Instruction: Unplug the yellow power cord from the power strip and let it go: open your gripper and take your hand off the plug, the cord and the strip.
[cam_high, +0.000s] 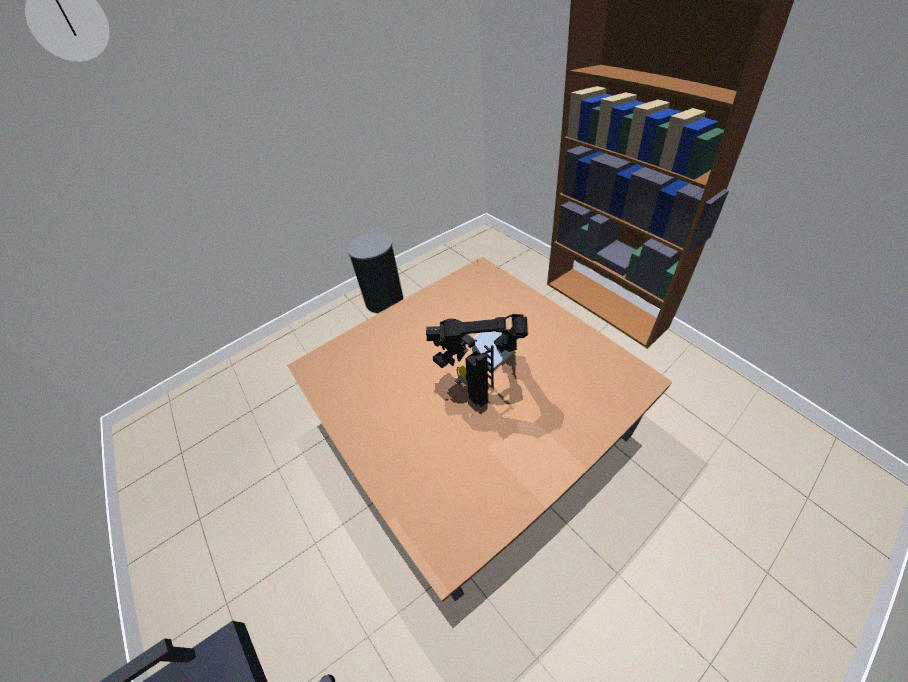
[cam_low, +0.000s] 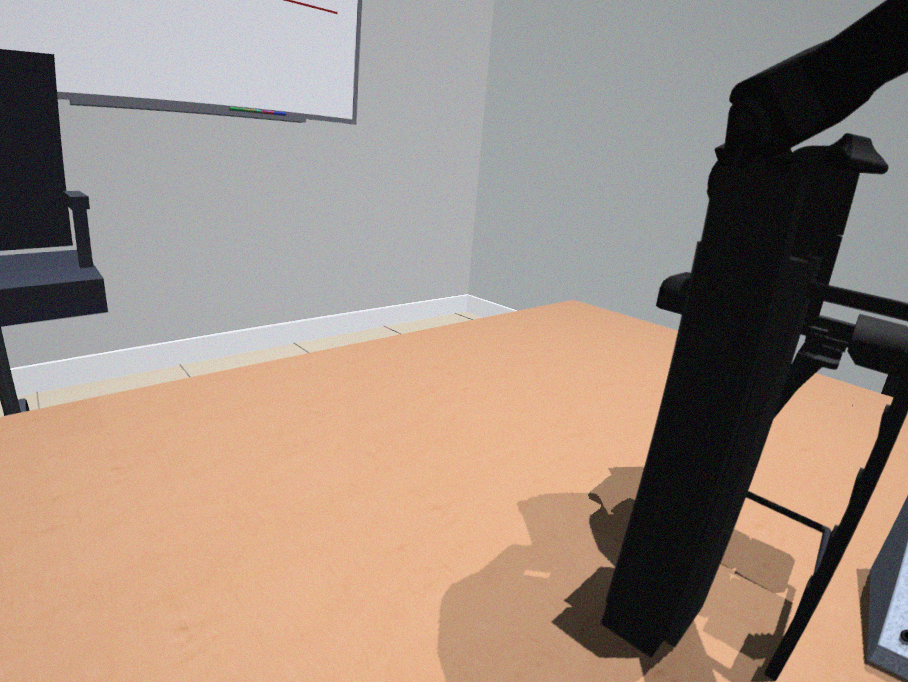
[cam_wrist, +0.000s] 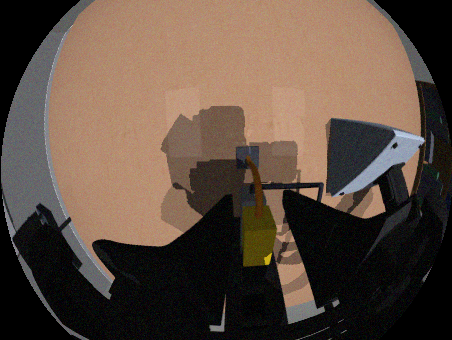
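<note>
Right now the yellow plug is 70 mm to the left of my gripper tip and 10 mm below it. The rest, counted from my gripper tip: black stand (10 mm ahead, 170 mm to the left, 30 mm above).
</note>
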